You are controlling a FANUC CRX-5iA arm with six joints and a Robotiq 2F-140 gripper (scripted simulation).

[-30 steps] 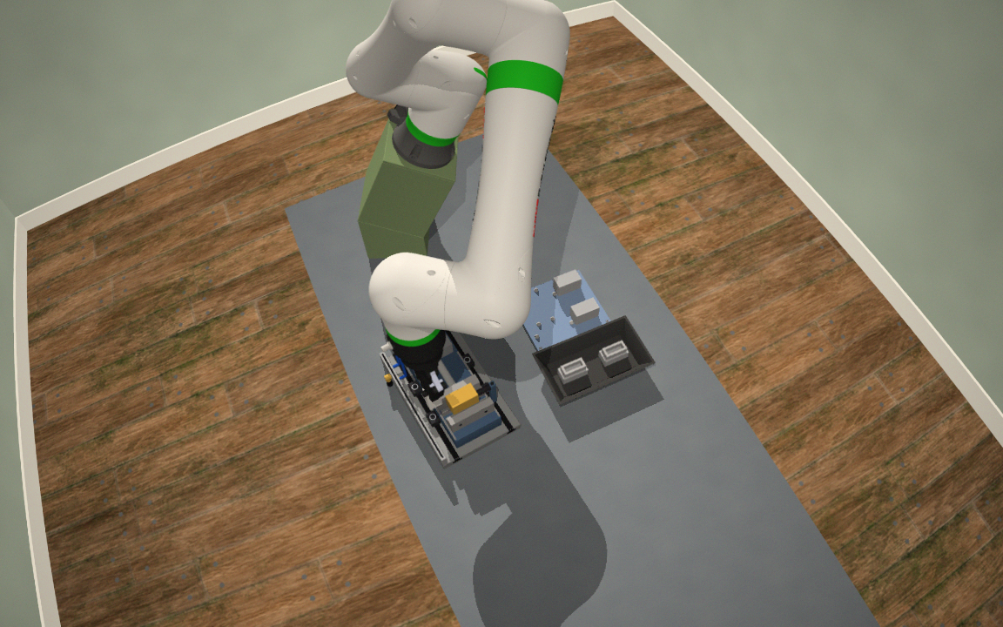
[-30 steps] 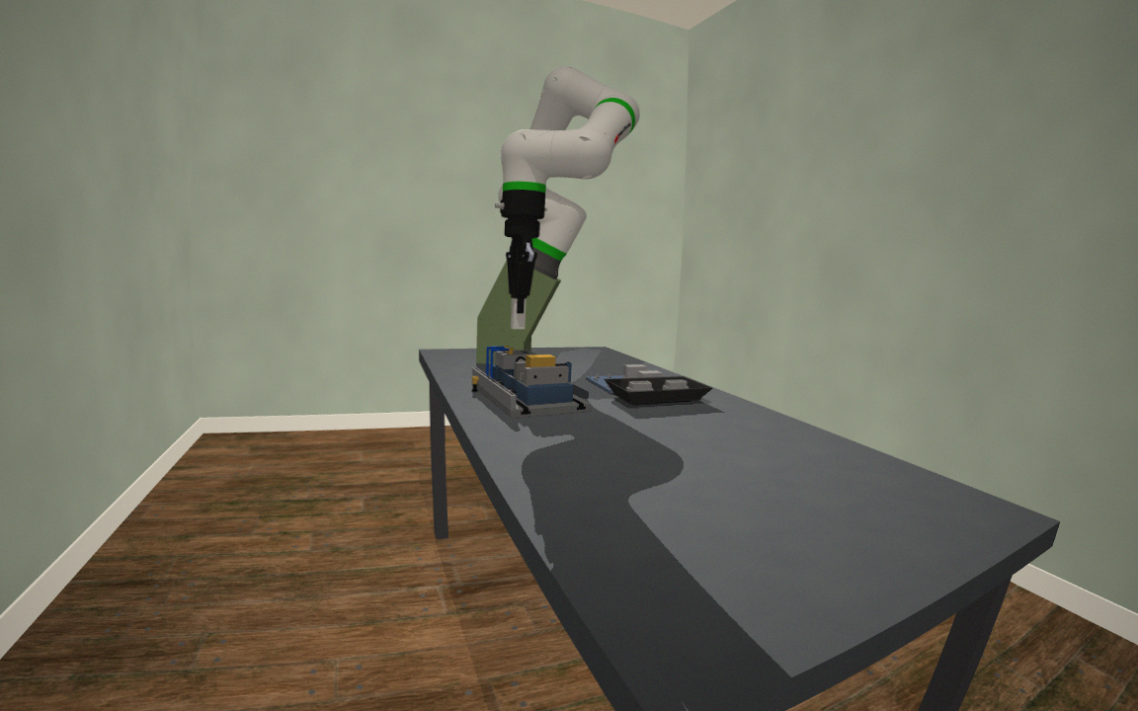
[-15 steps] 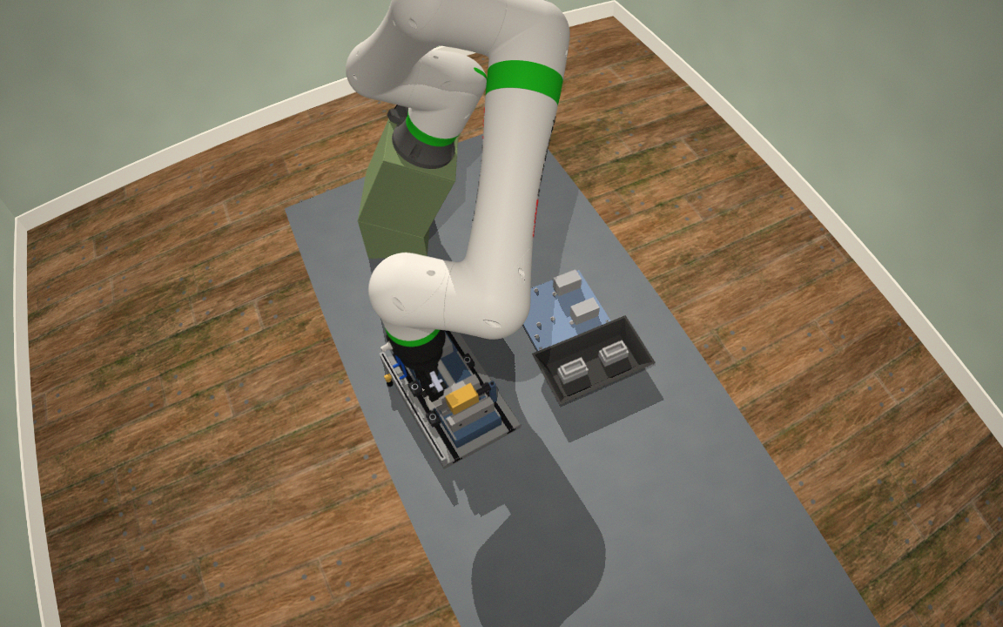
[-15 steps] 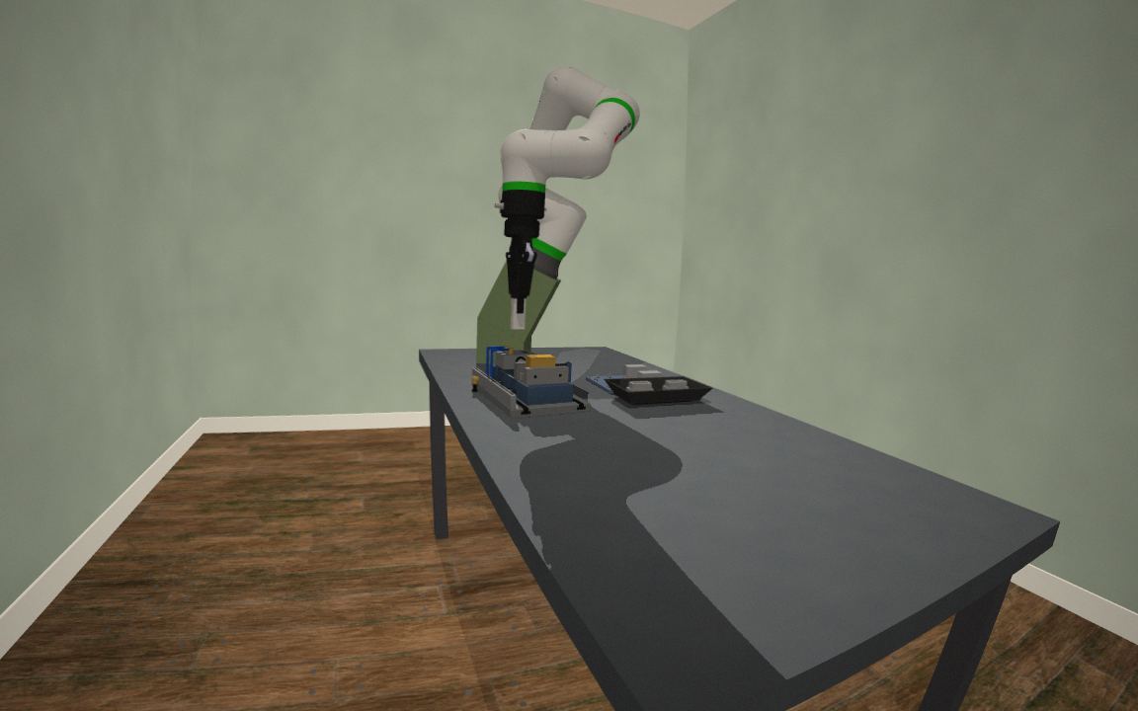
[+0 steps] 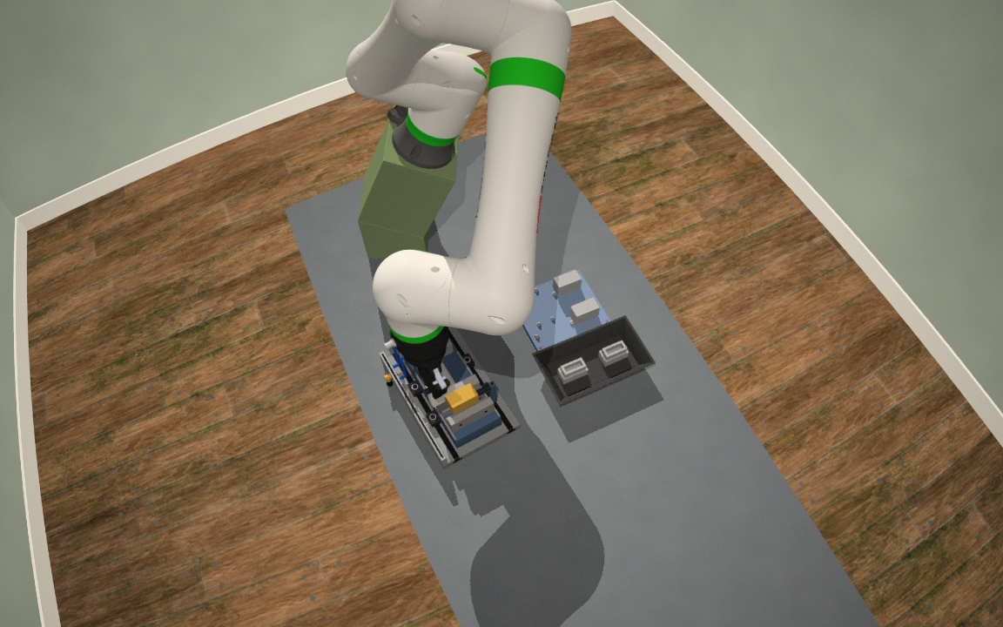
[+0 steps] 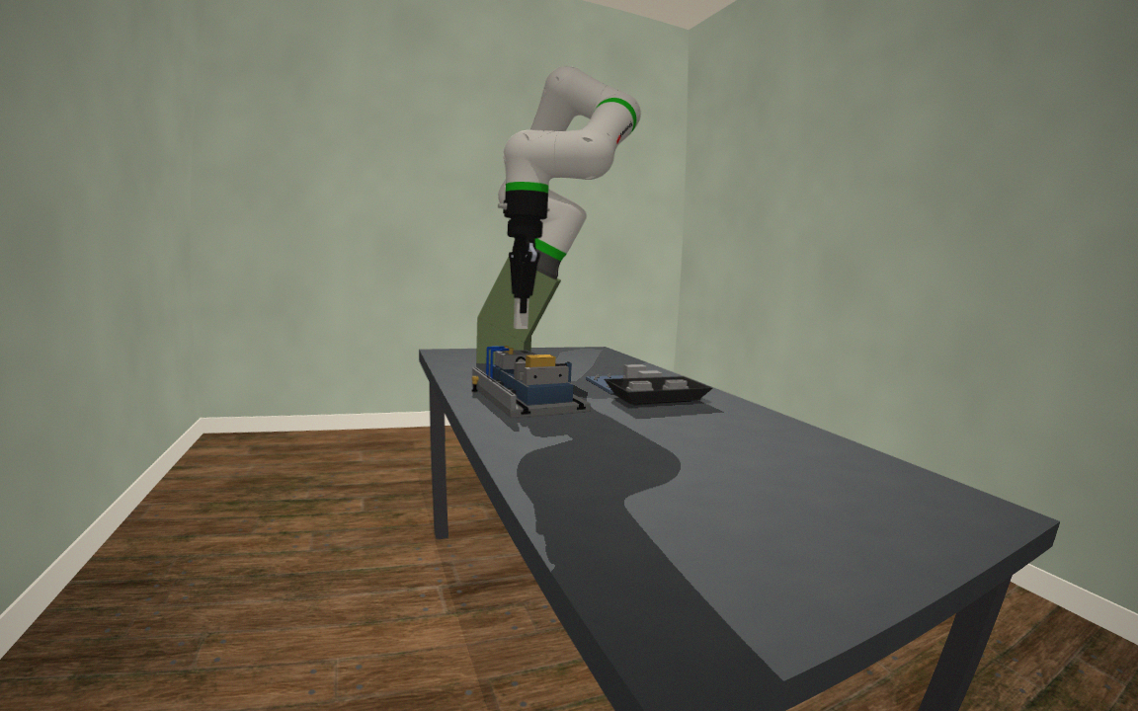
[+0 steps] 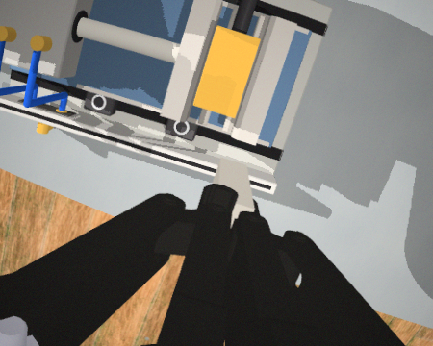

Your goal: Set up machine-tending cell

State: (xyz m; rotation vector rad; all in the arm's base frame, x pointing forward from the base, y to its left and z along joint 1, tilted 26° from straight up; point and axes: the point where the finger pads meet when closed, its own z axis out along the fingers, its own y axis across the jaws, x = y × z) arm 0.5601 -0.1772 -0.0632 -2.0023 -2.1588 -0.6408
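My hand is 12 cm above the brass blank, 6 cm to the right of it and 3 cm past it. From my hand the other things lie so: fixed jaw 14 cm below, 6 cm to the left; work stop rod 12 cm below, 10 cm to the left, 3 cm behind; moving jaw 14 cm below, 6 cm behind, 5 cm to the left.
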